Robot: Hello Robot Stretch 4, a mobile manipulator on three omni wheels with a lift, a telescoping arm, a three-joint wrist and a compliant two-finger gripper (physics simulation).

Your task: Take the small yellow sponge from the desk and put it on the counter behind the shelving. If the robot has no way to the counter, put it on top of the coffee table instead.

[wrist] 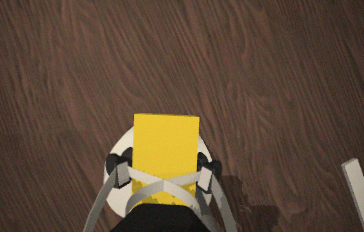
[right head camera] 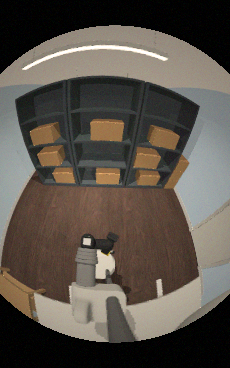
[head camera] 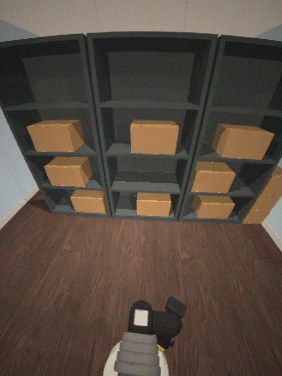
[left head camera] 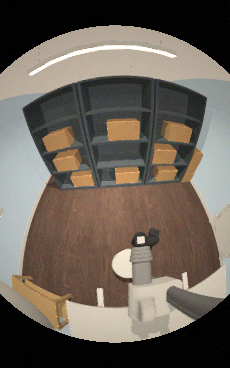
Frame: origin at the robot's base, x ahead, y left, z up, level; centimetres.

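Seen in the pictures: gripper, fingertip midpoint: (wrist: 164,162); robot's base, origin of the base link: (right head camera: 99,263) (left head camera: 127,262).
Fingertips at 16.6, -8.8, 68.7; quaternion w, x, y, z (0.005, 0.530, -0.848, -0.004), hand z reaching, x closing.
Offsets run from my fingertips to a thing's middle, as dx, dy, dz. "pt": to the spot under its first point. Level surfaces: height alone.
The small yellow sponge {+0.5, -0.2, +1.8} (wrist: 166,140) (head camera: 161,348) (right head camera: 107,253) is between the fingers of my gripper (wrist: 164,162), which is shut on it, above the floor and a round white disc. Dark grey shelving (head camera: 152,35) (left head camera: 150,130) (right head camera: 136,130) stands ahead as three units side by side, close together from wall to near wall. The counter does not show. The wooden coffee table {dz -26.4} (left head camera: 40,299) (right head camera: 16,295) shows at the lower left of both side head views. The pale desk (left head camera: 90,321) (right head camera: 50,312) is at their bottom edge, partly hidden by my arm.
Cardboard boxes {pt +127.8, +7.6, +44.6} (head camera: 154,137) (left head camera: 123,130) (right head camera: 107,130) sit on the shelves. More boxes {pt +132.0, -136.6, -26.6} (head camera: 262,200) (left head camera: 192,167) (right head camera: 177,172) are stacked on the floor against the shelving's right side, filling the gap there. Dark wooden floor {dz -71.4} (head camera: 145,260) lies between me and the shelving. Blue walls flank both sides.
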